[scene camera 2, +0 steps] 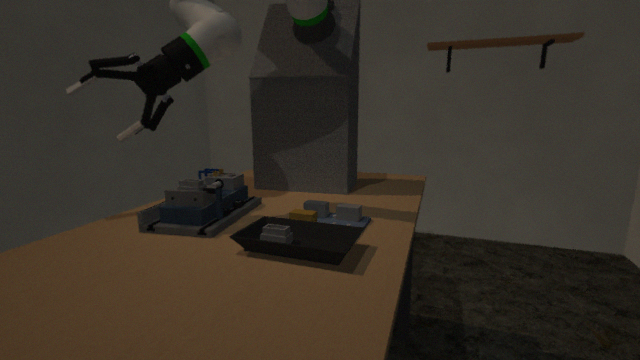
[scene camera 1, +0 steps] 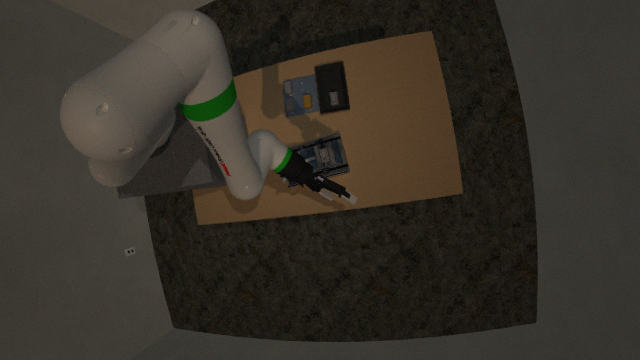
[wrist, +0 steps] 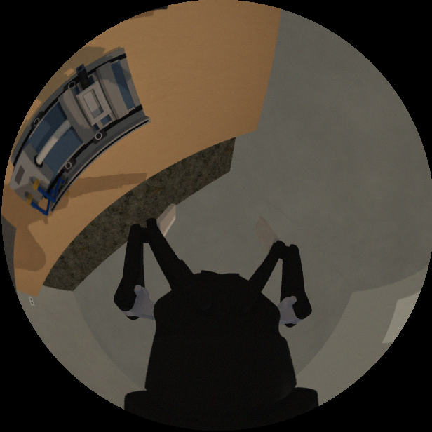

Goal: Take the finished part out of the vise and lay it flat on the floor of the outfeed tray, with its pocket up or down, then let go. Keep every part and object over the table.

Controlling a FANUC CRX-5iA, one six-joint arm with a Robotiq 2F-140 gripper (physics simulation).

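Places are measured from the arm's base along level axes (x ahead, y left, z up), in metres.
Pixels of known places: gripper, fingertip midpoint: point(scene camera 2: 95, 117) point(scene camera 1: 343, 199); arm's base at its link origin: point(scene camera 2: 314, 27).
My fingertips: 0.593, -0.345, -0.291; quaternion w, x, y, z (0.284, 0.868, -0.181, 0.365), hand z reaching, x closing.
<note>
For each thing: its middle in the pictures, then the offset to it from my fingertips, as dx, dy, dz. "pt": a spot on its surface instead.
- finished part at the middle of its body: point(scene camera 2: 191, 187) point(scene camera 1: 324, 155) -0.075, +0.188, -0.170
- vise at the middle of its body: point(scene camera 2: 207, 198) point(scene camera 1: 312, 160) -0.144, +0.181, -0.217
- grey pocketed part at the middle of its body: point(scene camera 2: 276, 234) point(scene camera 1: 333, 98) +0.006, +0.450, -0.238
- blue plate at a spot on its surface: point(scene camera 2: 364, 221) pt -0.195, +0.602, -0.259
- yellow block at the middle of its body: point(scene camera 2: 303, 218) point(scene camera 1: 308, 101) -0.120, +0.465, -0.241
- dark post at the middle of its body: point(scene camera 2: 219, 203) -0.080, +0.259, -0.208
The finished part point(scene camera 1: 324, 154) point(scene camera 2: 191, 185) point(wrist: 92, 103) is light grey with a rectangular pocket facing up, and sits between the jaws of the vise point(scene camera 2: 185, 215) point(wrist: 120, 82). My gripper point(scene camera 1: 340, 196) point(scene camera 2: 100, 111) point(wrist: 216, 217) is wide open and empty, high above the table and off to the vise's side, its fingers tilted away from the vise. The black outfeed tray point(scene camera 1: 331, 76) point(scene camera 2: 310, 253) stands apart from the vise. Another grey pocketed part point(scene camera 1: 334, 98) point(scene camera 2: 276, 234) lies in it towards one end, pocket up. The tray does not show clearly in the wrist view.
A blue plate point(scene camera 1: 301, 82) point(scene camera 2: 364, 221) beside the tray holds a yellow block point(scene camera 1: 307, 101) point(scene camera 2: 303, 215) and grey blocks point(scene camera 2: 316, 208) point(scene camera 2: 348, 212). A dark post point(scene camera 2: 218, 202) point(wrist: 82, 75) rises beside the part. Blue tubes point(wrist: 46, 197) stick out at the vise's end. A grey pedestal point(scene camera 2: 305, 130) stands behind.
</note>
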